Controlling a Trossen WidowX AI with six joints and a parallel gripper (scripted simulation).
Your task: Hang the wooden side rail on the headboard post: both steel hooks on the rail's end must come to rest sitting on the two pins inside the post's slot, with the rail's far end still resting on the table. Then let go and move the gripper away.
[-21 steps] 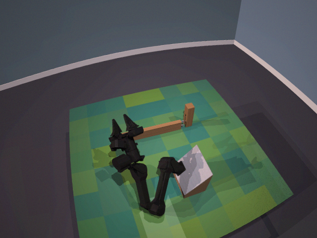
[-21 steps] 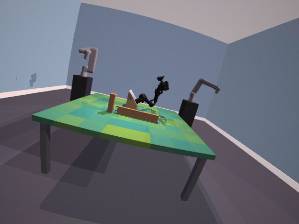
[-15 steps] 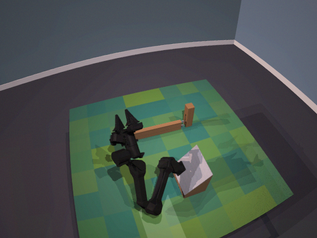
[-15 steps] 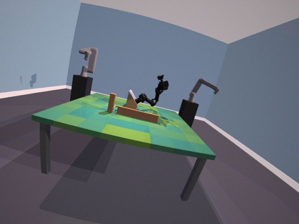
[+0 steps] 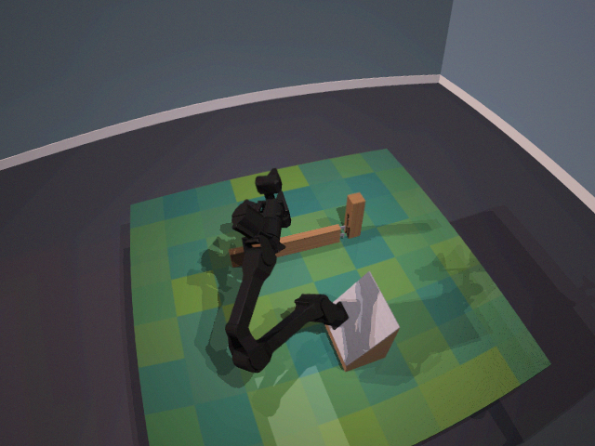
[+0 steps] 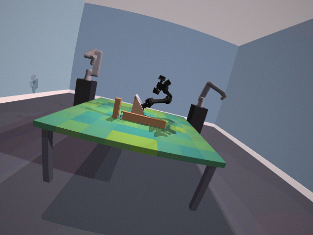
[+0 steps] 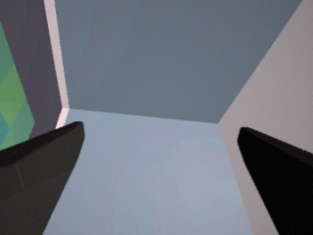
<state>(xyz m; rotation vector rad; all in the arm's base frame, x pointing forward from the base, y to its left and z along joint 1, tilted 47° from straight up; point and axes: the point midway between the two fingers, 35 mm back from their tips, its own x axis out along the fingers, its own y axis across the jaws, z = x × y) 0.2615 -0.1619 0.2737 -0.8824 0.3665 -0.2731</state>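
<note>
The headboard post lies 70 mm ahead of my gripper tip, 300 mm to the right of it and 300 mm below it.
</note>
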